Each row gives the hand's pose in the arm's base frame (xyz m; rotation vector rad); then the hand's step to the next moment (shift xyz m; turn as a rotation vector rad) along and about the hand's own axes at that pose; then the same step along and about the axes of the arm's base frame.
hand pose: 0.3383 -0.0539 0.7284 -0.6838 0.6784 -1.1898
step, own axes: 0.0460 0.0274 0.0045 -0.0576 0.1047 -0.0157
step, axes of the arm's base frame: 0.0302 -0.0377 -0.0235 0.0359 0.0778 -0.0848
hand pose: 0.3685 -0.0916 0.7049 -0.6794 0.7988 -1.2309
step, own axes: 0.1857 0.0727 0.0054 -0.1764 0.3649 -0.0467
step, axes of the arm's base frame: 0.0697 -0.1662 -0.0856 0.1351 0.2475 -0.2948
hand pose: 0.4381 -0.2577 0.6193 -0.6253 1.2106 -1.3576
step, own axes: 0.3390 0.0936 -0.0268 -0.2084 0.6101 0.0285
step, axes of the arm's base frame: -0.0568 -0.2925 -0.1888 0.3041 0.3015 -0.4828
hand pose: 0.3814 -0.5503 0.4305 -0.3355 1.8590 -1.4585
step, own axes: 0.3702 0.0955 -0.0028 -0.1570 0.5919 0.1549
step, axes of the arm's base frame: -0.2369 -0.1925 -0.2302 0.3505 0.1726 -0.4963
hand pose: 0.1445 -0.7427 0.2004 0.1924 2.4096 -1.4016
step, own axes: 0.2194 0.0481 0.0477 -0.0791 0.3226 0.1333
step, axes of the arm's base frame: -0.1797 -0.0292 -0.1399 0.1961 0.0515 -0.2949
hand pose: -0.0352 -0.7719 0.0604 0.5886 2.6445 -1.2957
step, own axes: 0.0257 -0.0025 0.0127 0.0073 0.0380 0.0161
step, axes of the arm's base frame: -0.0251 -0.0040 -0.0135 0.0079 0.0105 -0.0398
